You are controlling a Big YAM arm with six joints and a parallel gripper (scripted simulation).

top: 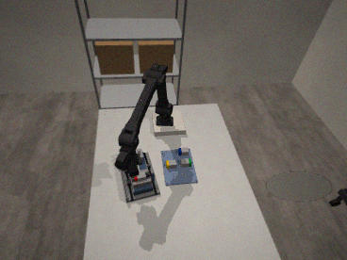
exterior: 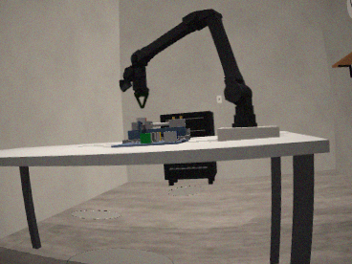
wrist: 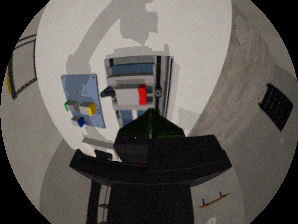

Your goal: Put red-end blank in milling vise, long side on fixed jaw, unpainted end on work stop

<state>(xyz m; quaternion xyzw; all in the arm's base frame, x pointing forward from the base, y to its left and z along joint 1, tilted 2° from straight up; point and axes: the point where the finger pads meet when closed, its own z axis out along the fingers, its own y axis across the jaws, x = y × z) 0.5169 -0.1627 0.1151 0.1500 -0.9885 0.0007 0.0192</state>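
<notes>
The red-ended blank is 70 mm below my hand, 40 mm to the left of it and 10 mm behind it. The rest, counted from my hand: yellow-ended blank 210 mm to the left, 160 mm behind, 150 mm below; then green-ended blank 300 mm to the left, 170 mm behind, 150 mm below; then blue plate 260 mm to the left, 170 mm below, 160 mm behind.
</notes>
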